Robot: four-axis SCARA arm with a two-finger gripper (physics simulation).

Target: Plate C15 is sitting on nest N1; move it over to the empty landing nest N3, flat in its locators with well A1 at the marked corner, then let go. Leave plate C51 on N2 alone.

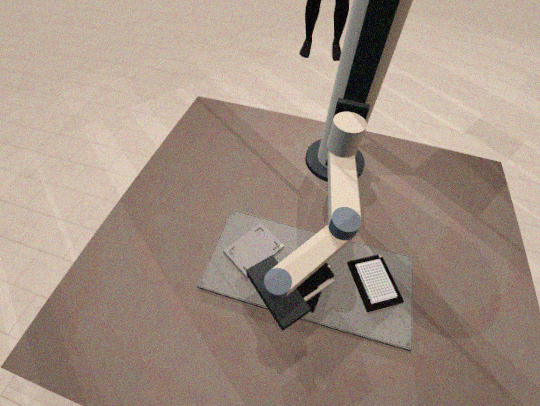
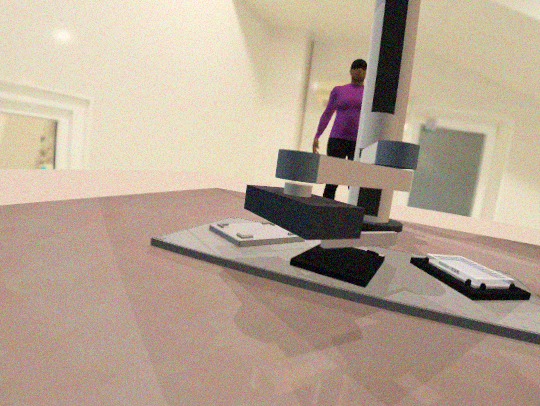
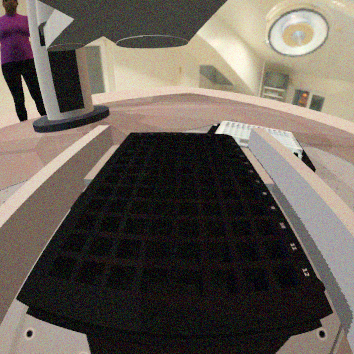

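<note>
My gripper (image 3: 179, 137) is shut on a black well plate (image 3: 180, 220); numbers show along its right edge, but its label does not. The dark hand (image 1: 287, 311) (image 2: 305, 215) hangs above the black middle nest N2 (image 2: 340, 265), turned at an angle to it, with a finger showing above the nest. The white plate C15 (image 1: 375, 281) (image 2: 470, 270) (image 3: 260, 134) sits on the black nest N1 (image 1: 395, 300) (image 2: 522, 295) at the right; its label is not readable. The light grey landing nest N3 (image 1: 252, 250) (image 2: 265, 232) is empty, with raised corner locators. The arm and hand hide part of N2 and N3.
The nests stand on a grey perforated board (image 1: 215, 280) (image 2: 190, 250) on a brown mat (image 1: 150, 225) (image 2: 125, 300). The arm's column (image 1: 345, 75) (image 2: 367, 200) (image 3: 70, 85) rises behind the board. A person in purple (image 2: 347, 112) (image 3: 14, 37) stands behind it.
</note>
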